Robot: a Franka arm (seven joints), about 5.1 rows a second.
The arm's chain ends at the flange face. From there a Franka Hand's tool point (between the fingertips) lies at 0.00 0.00 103.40 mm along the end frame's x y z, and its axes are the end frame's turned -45 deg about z.
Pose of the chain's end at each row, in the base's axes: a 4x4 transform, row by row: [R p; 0 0 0 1], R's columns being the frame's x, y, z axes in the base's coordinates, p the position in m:
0.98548, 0.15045, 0.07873, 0.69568; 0.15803, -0.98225, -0.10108, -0.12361; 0.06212, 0.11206, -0.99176, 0.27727; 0, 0, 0, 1
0.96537, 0.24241, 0.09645, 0.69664; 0.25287, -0.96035, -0.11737, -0.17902; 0.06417, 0.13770, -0.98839, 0.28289; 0, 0, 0, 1
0.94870, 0.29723, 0.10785, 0.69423; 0.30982, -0.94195, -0.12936, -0.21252; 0.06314, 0.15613, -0.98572, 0.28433; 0, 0, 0, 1
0.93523, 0.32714, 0.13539, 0.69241; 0.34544, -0.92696, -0.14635, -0.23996; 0.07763, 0.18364, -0.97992, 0.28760; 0, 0, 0, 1
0.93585, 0.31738, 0.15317, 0.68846; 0.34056, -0.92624, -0.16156, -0.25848; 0.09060, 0.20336, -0.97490, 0.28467; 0, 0, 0, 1
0.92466, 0.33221, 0.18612, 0.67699; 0.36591, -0.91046, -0.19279, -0.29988; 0.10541, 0.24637, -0.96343, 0.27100; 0, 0, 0, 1
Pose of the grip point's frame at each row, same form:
0.59046, 0.80322, 0.07873, 0.70382; 0.80630, -0.58281, -0.10108, -0.13406; -0.03531, 0.12316, -0.99176, 0.17472; 0, 0, 0, 1
0.51121, 0.85403, 0.09645, 0.70661; 0.85788, -0.50026, -0.11737, -0.19116; -0.05199, 0.14274, -0.98839, 0.18069; 0, 0, 0, 1
0.46066, 0.88101, 0.10785, 0.70538; 0.88514, -0.44698, -0.12936, -0.22590; -0.06575, 0.15505, -0.98572, 0.18241; 0, 0, 0, 1
0.42998, 0.89263, 0.13539, 0.70641; 0.89972, -0.41120, -0.14635, -0.25509; -0.07496, 0.18475, -0.97992, 0.18628; 0, 0, 0, 1
0.43732, 0.88617, 0.15317, 0.70430; 0.89576, -0.41414, -0.16156, -0.27519; -0.07973, 0.20786, -0.97490, 0.18387; 0, 0, 0, 1
0.41893, 0.88874, 0.18612, 0.69623; 0.90253, -0.38505, -0.19279, -0.31981; -0.09967, 0.24875, -0.96343, 0.17138; 0, 0, 0, 1

